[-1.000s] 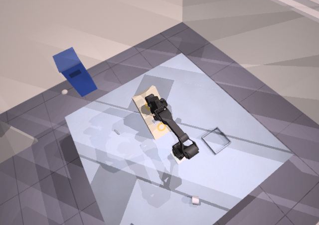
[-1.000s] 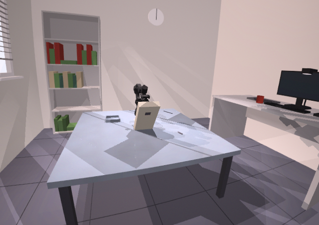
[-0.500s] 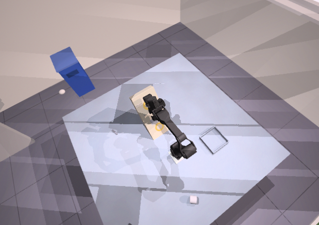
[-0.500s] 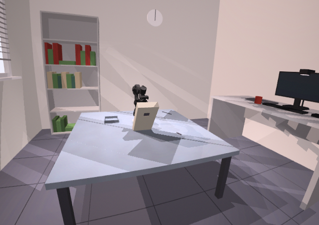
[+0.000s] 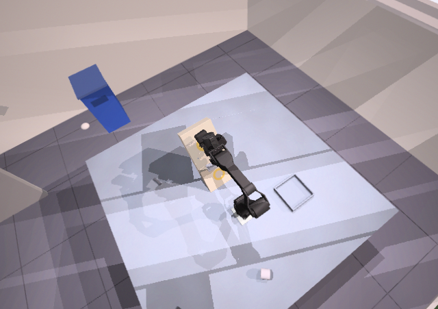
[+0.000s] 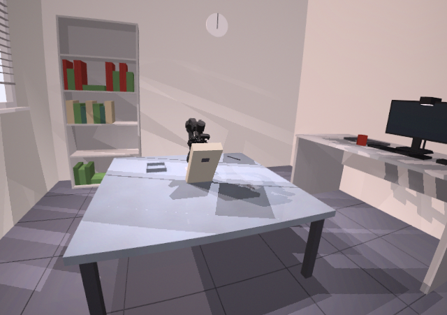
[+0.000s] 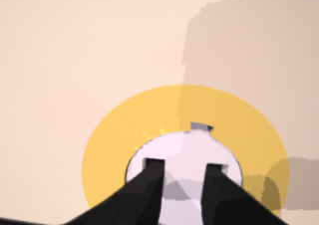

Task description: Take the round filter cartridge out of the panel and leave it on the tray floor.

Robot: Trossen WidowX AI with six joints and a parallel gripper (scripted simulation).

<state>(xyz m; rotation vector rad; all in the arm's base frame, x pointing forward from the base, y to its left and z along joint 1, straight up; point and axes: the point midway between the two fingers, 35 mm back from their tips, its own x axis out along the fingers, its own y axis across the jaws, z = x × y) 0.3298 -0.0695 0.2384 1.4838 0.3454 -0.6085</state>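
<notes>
My gripper tip is now 1 cm short of the round pale grey filter cartridge and 1 cm above it. From my gripper tip the other things lie so: clear square tray: 48 cm behind, 19 cm to the right, 22 cm below; then dark piece: 13 cm ahead, 29 cm to the left, 22 cm below; then beige service panel: 4 cm behind, 1 cm to the left, 8 cm below.
</notes>
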